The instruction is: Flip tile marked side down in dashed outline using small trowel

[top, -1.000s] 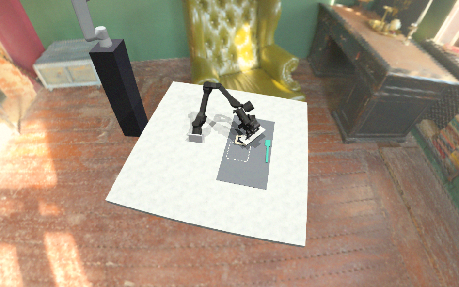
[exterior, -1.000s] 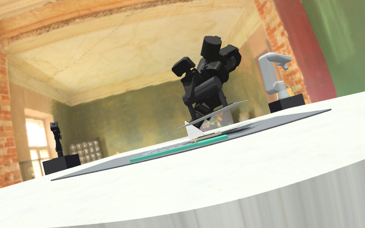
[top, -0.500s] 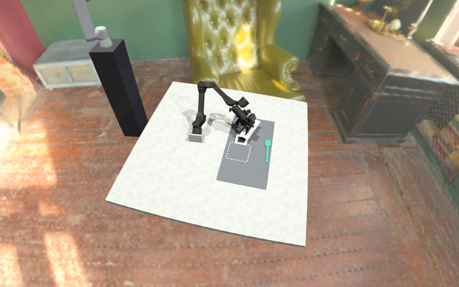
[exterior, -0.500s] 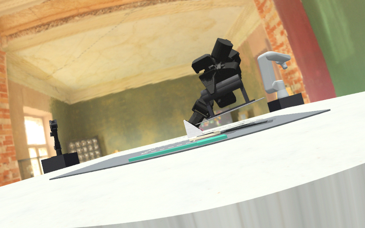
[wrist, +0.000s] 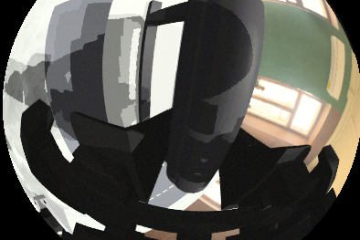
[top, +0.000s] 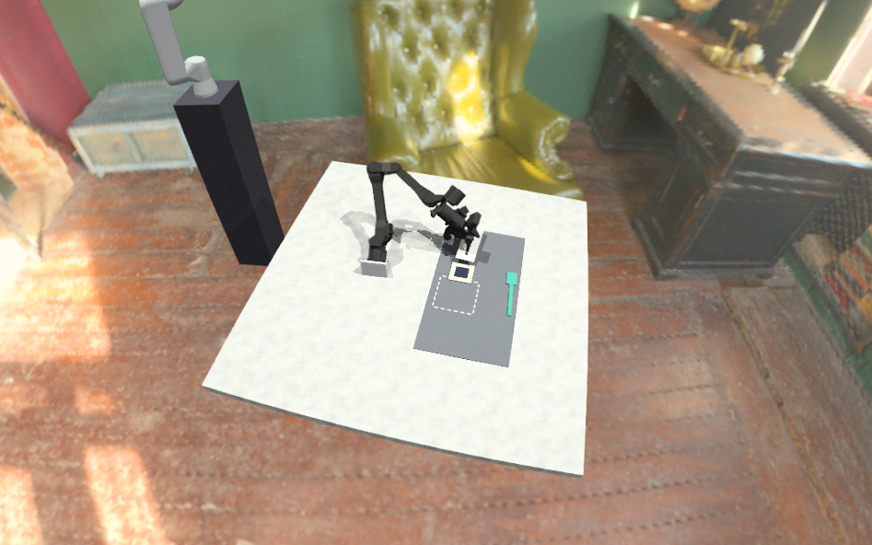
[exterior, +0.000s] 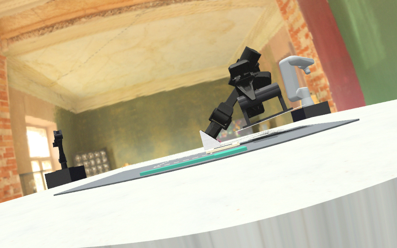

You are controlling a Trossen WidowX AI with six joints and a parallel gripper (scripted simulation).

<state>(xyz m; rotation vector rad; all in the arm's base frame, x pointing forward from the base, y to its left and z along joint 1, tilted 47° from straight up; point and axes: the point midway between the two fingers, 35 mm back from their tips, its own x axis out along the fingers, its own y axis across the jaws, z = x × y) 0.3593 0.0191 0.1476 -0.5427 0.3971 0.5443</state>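
Right now the cream tile is 50 mm behind my gripper tip, 110 mm to the right of it and 90 mm below it. Also, from my gripper tip: black-handled float: 30 mm behind, 10 mm below; then teal trowel: 150 mm ahead, 170 mm to the right, 90 mm below; then grey mat: 10 mm ahead, 180 mm to the right, 110 mm below.
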